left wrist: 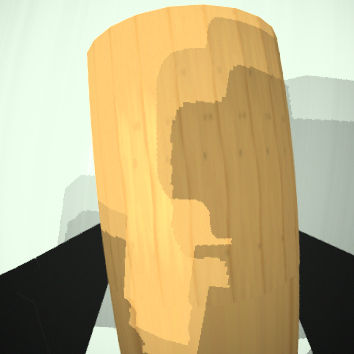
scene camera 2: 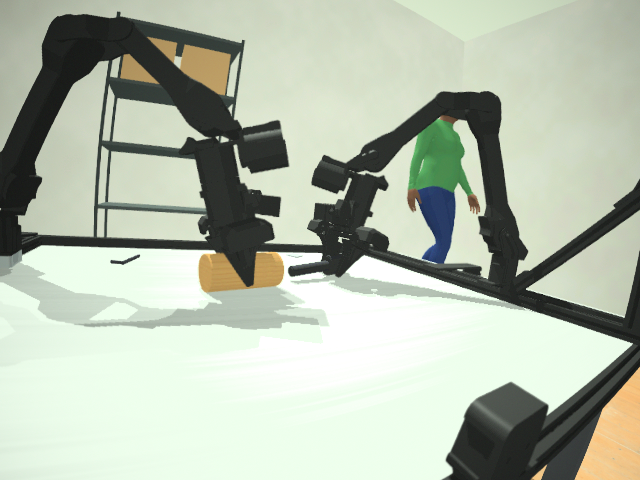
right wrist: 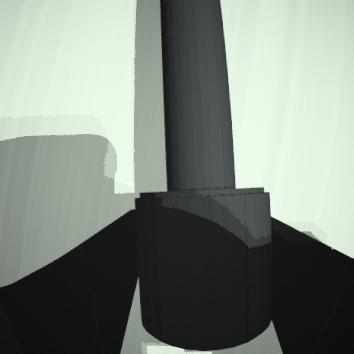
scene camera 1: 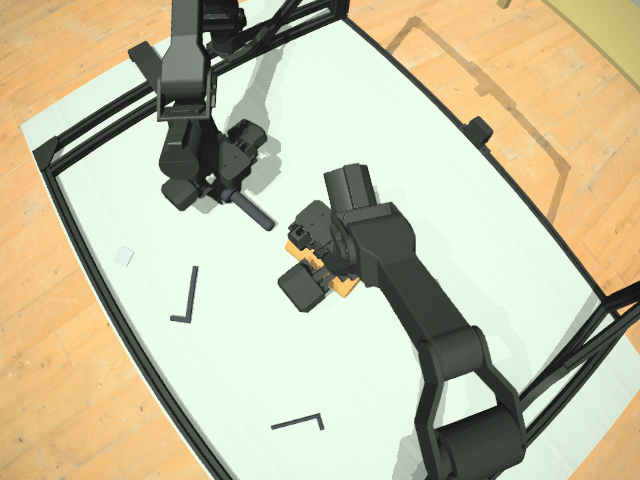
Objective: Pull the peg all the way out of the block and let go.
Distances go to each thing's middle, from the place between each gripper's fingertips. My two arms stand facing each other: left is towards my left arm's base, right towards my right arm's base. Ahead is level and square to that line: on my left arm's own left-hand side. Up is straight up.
The wooden block (scene camera 2: 215,272) is 20 mm above my left hand. The rest, counted from my left hand: black peg (scene camera 1: 227,195) (140 mm to the right, 90 mm ahead, 10 mm above).
My right hand is 10 mm past the black peg, 30 mm to the right of it and 20 mm below it. The rest, counted from my right hand: wooden block 110 mm behind, 170 mm to the left, 20 mm above.
